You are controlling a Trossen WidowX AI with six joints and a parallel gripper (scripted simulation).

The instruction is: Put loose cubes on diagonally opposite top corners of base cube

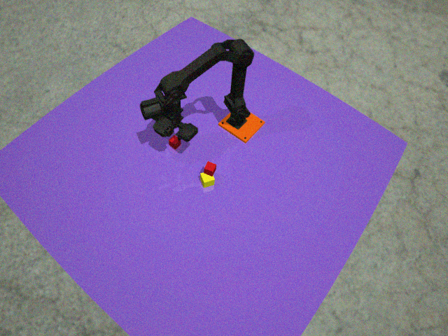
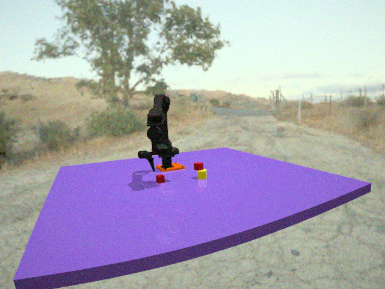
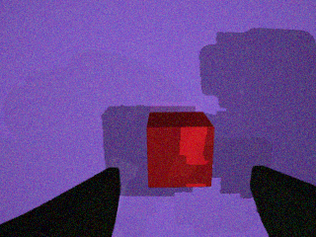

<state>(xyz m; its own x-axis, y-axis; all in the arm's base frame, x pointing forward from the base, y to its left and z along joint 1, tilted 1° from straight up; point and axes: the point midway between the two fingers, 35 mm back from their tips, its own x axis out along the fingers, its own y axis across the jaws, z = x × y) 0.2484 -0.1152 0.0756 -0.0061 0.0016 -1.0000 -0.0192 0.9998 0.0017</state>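
Right now my gripper tip is 20 cm to the right of the yellow base cube, 4 cm short of it and 4 cm above it.
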